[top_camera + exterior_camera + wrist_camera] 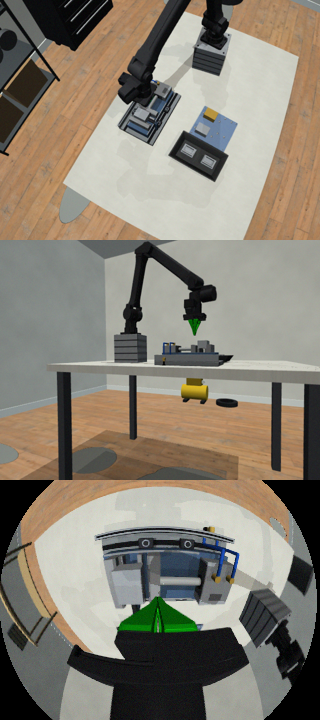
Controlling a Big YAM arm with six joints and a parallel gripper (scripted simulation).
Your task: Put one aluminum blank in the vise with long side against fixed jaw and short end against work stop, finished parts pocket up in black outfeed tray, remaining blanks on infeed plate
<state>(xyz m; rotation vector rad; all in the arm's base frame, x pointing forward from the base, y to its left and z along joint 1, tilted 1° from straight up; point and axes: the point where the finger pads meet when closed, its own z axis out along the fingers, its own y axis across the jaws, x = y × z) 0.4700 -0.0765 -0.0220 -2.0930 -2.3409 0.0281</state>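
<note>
Now: the hose-end block 12 cm behind my hand, 7 cm below it and 1 cm to the right of it. From my hand the other things lie so: yellow brass blank: 25 cm to the left, 17 cm behind, 13 cm below.
</note>
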